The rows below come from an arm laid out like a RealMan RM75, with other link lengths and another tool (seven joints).
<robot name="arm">
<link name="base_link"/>
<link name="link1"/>
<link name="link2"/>
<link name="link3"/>
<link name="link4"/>
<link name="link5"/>
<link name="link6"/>
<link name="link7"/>
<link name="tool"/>
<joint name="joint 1" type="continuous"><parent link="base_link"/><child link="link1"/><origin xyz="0 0 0.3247" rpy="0 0 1.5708"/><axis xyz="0 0 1"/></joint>
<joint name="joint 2" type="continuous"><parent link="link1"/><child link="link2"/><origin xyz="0 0 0" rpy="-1.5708 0 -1.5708"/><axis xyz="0 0 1"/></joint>
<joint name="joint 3" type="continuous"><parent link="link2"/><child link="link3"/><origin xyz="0 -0.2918 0" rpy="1.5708 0 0"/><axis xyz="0 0 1"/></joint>
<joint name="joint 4" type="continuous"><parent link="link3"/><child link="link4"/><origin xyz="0 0 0" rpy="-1.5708 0 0"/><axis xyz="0 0 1"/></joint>
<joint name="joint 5" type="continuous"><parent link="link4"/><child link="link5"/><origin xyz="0 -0.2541 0" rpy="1.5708 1.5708 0"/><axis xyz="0 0 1"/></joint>
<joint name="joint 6" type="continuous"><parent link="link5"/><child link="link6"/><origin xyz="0 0 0" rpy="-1.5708 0 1.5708"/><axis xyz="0 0 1"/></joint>
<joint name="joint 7" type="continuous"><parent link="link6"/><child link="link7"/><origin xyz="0 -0.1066 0" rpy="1.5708 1.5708 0"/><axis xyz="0 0 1"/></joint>
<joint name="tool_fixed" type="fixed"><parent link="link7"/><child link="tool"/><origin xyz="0.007 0 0.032" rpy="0 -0.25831 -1.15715"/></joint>
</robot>
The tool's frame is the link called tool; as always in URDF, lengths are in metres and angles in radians. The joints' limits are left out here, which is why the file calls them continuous.
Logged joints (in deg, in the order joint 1, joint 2, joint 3, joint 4, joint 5, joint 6, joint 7), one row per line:
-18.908 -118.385 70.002 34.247 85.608 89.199 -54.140
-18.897 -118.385 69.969 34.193 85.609 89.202 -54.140
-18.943 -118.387 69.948 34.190 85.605 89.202 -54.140
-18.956 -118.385 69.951 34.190 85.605 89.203 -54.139
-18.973 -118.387 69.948 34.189 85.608 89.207 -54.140
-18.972 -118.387 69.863 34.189 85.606 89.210 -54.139
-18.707 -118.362 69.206 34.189 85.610 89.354 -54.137
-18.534 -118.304 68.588 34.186 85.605 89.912 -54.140
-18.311 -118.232 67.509 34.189 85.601 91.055 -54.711
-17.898 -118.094 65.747 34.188 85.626 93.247 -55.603
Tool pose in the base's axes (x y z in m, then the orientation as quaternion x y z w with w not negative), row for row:
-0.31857 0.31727 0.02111 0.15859 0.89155 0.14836 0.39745
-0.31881 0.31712 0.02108 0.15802 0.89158 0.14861 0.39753
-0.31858 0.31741 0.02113 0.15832 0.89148 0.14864 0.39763
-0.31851 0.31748 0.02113 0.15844 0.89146 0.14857 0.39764
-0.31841 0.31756 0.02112 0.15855 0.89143 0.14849 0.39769
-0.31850 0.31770 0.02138 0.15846 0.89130 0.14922 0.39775
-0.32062 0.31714 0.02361 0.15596 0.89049 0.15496 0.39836
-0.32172 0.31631 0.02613 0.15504 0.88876 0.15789 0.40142
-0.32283 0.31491 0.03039 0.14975 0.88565 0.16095 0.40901
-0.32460 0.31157 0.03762 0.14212 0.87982 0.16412 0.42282
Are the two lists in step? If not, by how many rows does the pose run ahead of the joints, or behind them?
They are in step.
